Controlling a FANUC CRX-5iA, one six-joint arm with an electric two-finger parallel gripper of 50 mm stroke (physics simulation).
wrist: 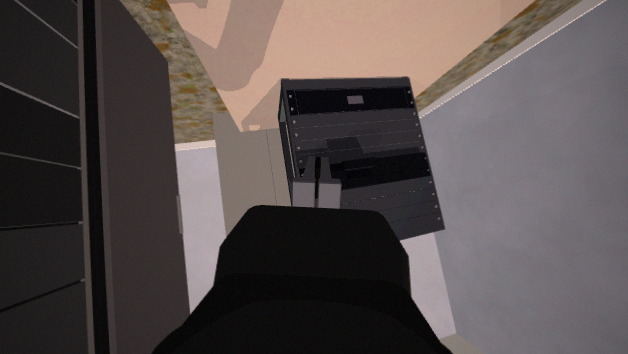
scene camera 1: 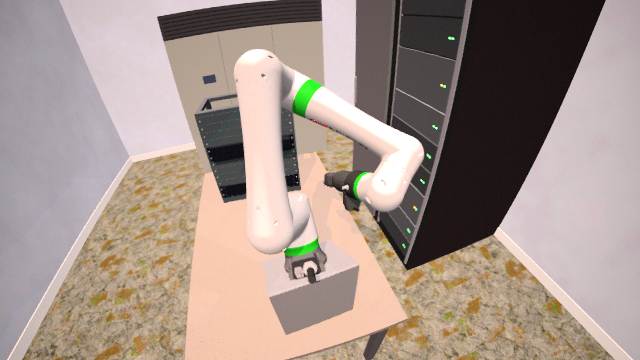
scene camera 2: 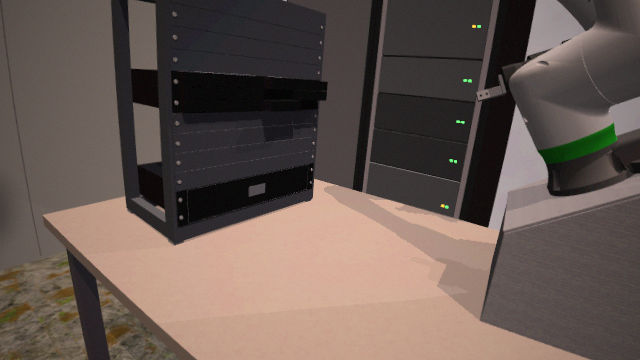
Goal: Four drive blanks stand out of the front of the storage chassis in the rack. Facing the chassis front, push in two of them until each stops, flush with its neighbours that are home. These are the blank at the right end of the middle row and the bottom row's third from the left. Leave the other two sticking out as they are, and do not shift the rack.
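Pixels of known places: gripper, fingertip midpoint: [wrist: 317, 169] [scene camera 1: 324, 182] [scene camera 2: 477, 97]; arm's base at its link origin: [scene camera 1: 306, 263] [scene camera 2: 591, 180].
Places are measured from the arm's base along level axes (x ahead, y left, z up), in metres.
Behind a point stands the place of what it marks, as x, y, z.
The storage chassis [scene camera 1: 225, 152] {0.698, 0.353, 0.094} [scene camera 2: 220, 92] {0.699, 0.343, 0.089} [wrist: 400, 162] {0.699, 0.327, 0.070} is the black unit in the middle of the rack [scene camera 1: 207, 155] {0.709, 0.462, 0.086} [scene camera 2: 168, 150] {0.713, 0.465, -0.038} [wrist: 345, 83] {0.725, 0.189, -0.244}. Dark drive blanks [scene camera 2: 315, 91] {0.680, 0.046, 0.100} [wrist: 360, 164] {0.675, 0.155, 0.063} stand out of its front towards the right side in scene camera 2. Black on black, their rows and exact number are hard to tell. My gripper [scene camera 2: 481, 95] {0.280, -0.120, 0.125} [wrist: 317, 169] {0.280, -0.120, 0.125} is shut and empty. It points towards the rack, in the air and apart from it. In the wrist view, where the rack appears upside down, its fingers cover part of the chassis. The arm hides part of the chassis in scene camera 1.
The rack stands on the far end of the table [scene camera 1: 220, 280] {0.149, 0.412, -0.271} [scene camera 2: 280, 270] {0.470, 0.337, -0.271}. A tall server cabinet [scene camera 1: 520, 100] [scene camera 2: 420, 112] [wrist: 137, 165] stands beside the table. The arm's grey pedestal [scene camera 1: 315, 307] {-0.114, -0.009, -0.112} [scene camera 2: 560, 265] {0.004, 0.152, -0.120} stands at the near end. A black unit [scene camera 2: 220, 202] {0.714, 0.336, -0.189} [wrist: 320, 102] {0.729, 0.082, -0.175} fills the rack's bottom.
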